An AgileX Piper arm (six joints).
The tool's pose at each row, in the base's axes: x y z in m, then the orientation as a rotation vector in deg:
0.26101 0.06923 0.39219 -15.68 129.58 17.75
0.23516 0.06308 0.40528 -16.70 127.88 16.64
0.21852 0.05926 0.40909 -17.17 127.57 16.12
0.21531 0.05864 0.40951 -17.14 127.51 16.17
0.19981 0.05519 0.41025 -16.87 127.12 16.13
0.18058 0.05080 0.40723 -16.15 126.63 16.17
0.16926 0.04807 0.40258 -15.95 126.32 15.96
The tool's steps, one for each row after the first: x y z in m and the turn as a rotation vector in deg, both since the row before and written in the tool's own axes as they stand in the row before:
0.00722 0.00355 -0.02851 0.43 -1.48 -1.40
0.00770 0.00188 -0.01559 0.21 -0.21 -0.57
0.00170 0.00045 -0.00279 -0.03 -0.06 0.03
0.00927 0.00160 -0.01281 0.12 -0.43 0.11
0.01451 0.00143 -0.01363 0.22 -0.60 0.43
0.01076 0.00031 -0.00644 0.22 -0.34 0.01

